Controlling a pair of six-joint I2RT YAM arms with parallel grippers.
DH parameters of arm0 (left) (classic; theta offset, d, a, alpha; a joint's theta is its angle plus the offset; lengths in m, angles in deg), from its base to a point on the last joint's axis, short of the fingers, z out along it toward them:
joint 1: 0 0.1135 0.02 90
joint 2: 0 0 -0.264 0
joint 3: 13.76 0 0.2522 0
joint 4: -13.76 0 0.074 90
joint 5: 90 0 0 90
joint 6: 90 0.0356 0 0
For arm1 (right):
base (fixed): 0 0 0 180
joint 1: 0 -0.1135 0.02 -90
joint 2: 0 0 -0.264 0
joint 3: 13.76 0 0.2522 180
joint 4: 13.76 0 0.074 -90
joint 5: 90 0 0 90
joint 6: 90 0.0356 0 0
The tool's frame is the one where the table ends.
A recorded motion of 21 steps. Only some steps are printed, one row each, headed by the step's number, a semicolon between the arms.
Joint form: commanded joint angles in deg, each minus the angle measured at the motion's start. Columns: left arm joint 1, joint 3, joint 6, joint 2, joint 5, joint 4; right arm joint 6, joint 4, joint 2, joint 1, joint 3, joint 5.
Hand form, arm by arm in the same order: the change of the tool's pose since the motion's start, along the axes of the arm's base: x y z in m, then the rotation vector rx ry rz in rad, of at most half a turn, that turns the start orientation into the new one. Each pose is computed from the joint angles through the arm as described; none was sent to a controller.
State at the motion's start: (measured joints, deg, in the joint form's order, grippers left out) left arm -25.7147 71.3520 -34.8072 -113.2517 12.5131 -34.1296; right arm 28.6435 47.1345 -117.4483 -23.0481 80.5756 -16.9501
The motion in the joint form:
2: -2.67 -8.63 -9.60 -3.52 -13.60 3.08; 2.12 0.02 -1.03 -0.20 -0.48 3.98
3: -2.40 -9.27 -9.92 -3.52 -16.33 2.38; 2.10 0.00 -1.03 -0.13 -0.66 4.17
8: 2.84 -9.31 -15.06 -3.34 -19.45 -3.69; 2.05 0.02 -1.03 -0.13 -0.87 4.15
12: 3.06 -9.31 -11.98 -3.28 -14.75 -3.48; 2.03 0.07 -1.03 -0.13 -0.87 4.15
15: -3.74 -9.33 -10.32 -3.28 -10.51 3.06; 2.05 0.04 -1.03 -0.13 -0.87 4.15
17: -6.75 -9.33 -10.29 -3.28 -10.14 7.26; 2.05 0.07 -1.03 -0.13 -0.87 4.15
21: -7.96 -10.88 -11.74 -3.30 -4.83 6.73; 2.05 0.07 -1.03 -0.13 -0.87 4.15
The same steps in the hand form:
2: -0.0326 0.0074 -0.0547 0.2628 0.0609 0.1576; -0.0008 -0.0015 -0.0092 -0.0749 0.0074 -0.0384
3: -0.0349 0.0124 -0.0569 0.3146 0.0568 0.1733; -0.0012 -0.0023 -0.0100 -0.0790 0.0086 -0.0396
8: -0.0319 0.0465 -0.0560 0.4041 0.1402 0.3464; -0.0019 -0.0026 -0.0108 -0.0803 0.0121 -0.0385
12: -0.0321 0.0448 -0.0559 0.3358 0.1748 0.2879; -0.0020 -0.0026 -0.0108 -0.0807 0.0128 -0.0382
15: -0.0394 0.0017 -0.0558 0.2220 0.0965 0.1412; -0.0020 -0.0026 -0.0108 -0.0805 0.0124 -0.0385
17: -0.0420 -0.0179 -0.0548 0.1770 0.0343 0.0921; -0.0020 -0.0026 -0.0108 -0.0807 0.0129 -0.0385
21: -0.0549 -0.0220 -0.0603 0.1224 0.1203 0.0752; -0.0020 -0.0026 -0.0108 -0.0807 0.0129 -0.0385

